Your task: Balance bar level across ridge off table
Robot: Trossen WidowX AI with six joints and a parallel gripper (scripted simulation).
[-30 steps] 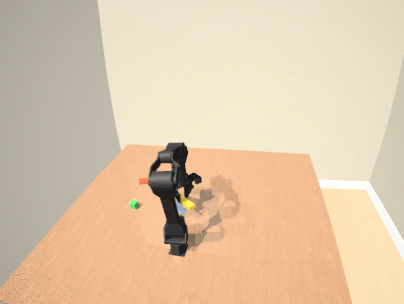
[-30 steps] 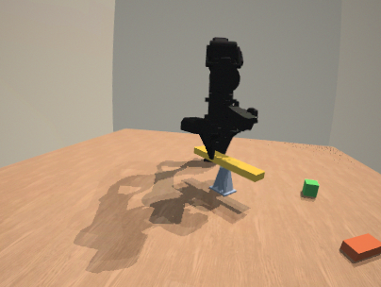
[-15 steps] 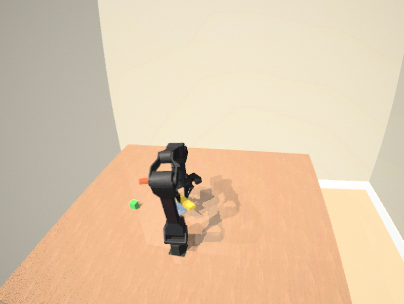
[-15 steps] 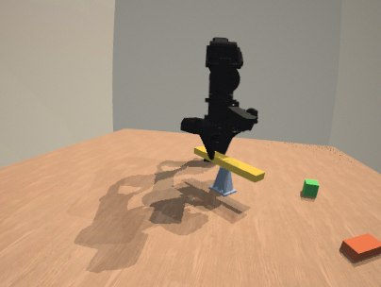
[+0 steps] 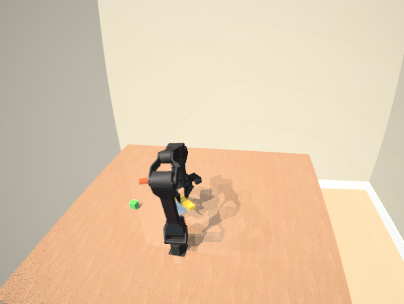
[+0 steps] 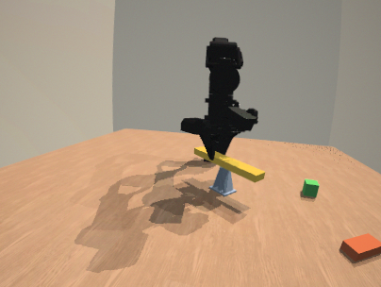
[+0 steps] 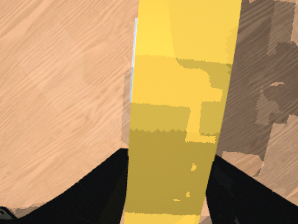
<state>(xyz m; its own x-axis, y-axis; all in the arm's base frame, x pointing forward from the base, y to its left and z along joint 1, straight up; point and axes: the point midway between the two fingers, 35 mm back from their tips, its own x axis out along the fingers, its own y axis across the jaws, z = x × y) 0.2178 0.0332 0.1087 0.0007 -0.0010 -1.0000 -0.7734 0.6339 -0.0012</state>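
Now: the yellow bar 20 mm ahead of my gripper tip and 20 mm to the left of it. The rest, counted from my gripper tip: green cube: 10 mm behind, 250 mm to the left, 60 mm below; then orange flat block: 200 mm ahead, 280 mm to the left, 70 mm below.
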